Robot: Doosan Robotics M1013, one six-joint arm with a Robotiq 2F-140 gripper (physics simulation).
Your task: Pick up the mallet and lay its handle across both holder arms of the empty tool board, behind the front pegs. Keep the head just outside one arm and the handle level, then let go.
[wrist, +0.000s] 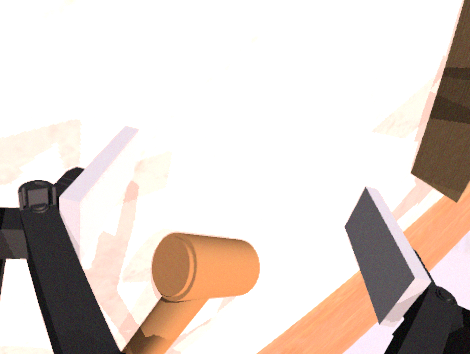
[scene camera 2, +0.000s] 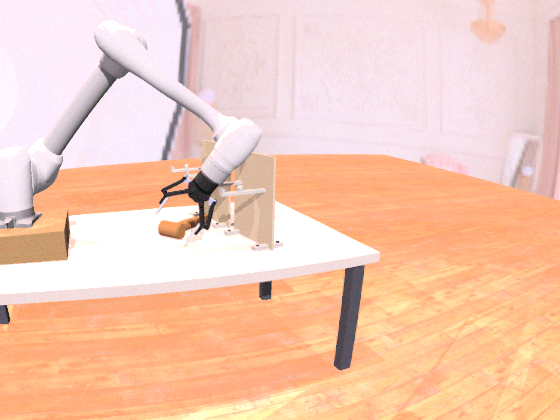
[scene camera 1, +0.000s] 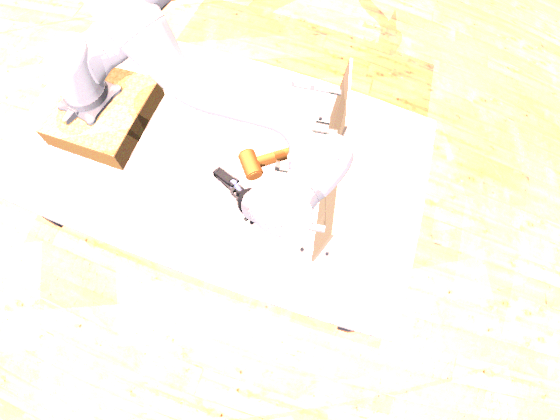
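Pixels of known places: gripper, fingertip midpoint: (wrist: 248, 181) (scene camera 2: 171, 226) (scene camera 1: 225, 192); arm's base at its link origin: (scene camera 2: 17, 222) (scene camera 1: 90, 98).
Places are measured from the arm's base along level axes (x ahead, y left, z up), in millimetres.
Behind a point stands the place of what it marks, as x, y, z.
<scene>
An orange-brown mallet (scene camera 1: 250, 164) {632, 60, -39} (scene camera 2: 171, 229) {623, 38, -57} (wrist: 220, 267) {624, 48, -46} lies on the table, its handle running from the head toward the upright wooden boards. My gripper (scene camera 2: 174, 228) {619, -71, -16} (wrist: 248, 181) {619, -71, -16} is open and empty, tilted, with its fingers spread wide above the table near the mallet. In the wrist view the head lies low between the fingers and the handle runs off the bottom edge. Upright tool board panels (scene camera 1: 326, 212) {916, -21, 86} (scene camera 2: 257, 210) {919, -31, 17} stand behind the gripper. Pale holder arms (scene camera 1: 315, 88) {714, 330, 114} (scene camera 2: 245, 192) {861, -103, 95} stick out from them. The robot's wrist hides part of the boards in both scene views.
The white table (scene camera 1: 175, 210) {484, -179, -97} (scene camera 2: 320, 250) {1106, -153, -97} carries the wooden base block (scene camera 1: 120, 145) {228, -100, -1} (scene camera 2: 35, 245) {125, -166, -38} (wrist: 440, 145) {198, 101, -64} under the robot. Small feet (scene camera 2: 260, 247) {912, -108, -88} stand at the bottom of the boards. The table's edge lies beyond the boards.
</scene>
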